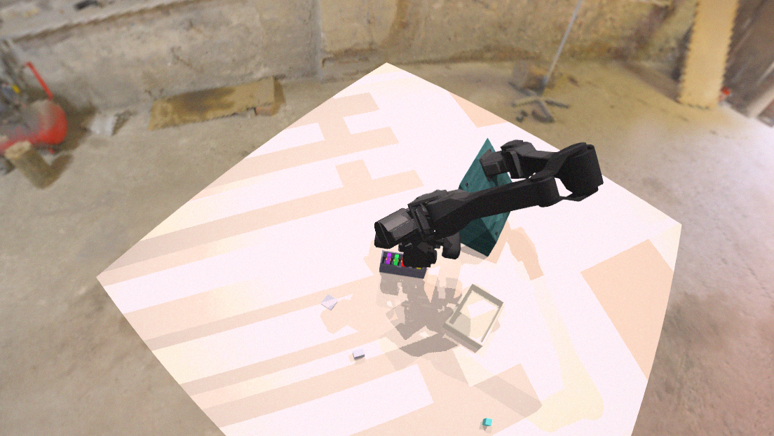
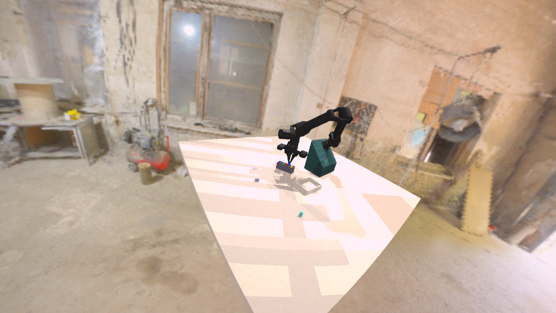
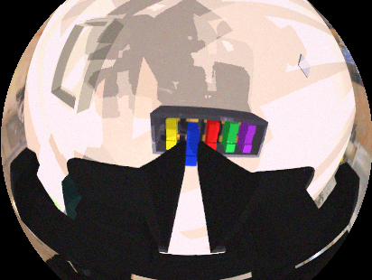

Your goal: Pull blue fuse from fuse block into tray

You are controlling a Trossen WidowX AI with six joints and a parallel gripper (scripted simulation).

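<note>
Right now my gripper tip is 20 cm to the right of the pale tray, 6 cm above it and 1 cm short of it. From my gripper tip the other things lie so: blue fuse: 1 cm below.
</note>
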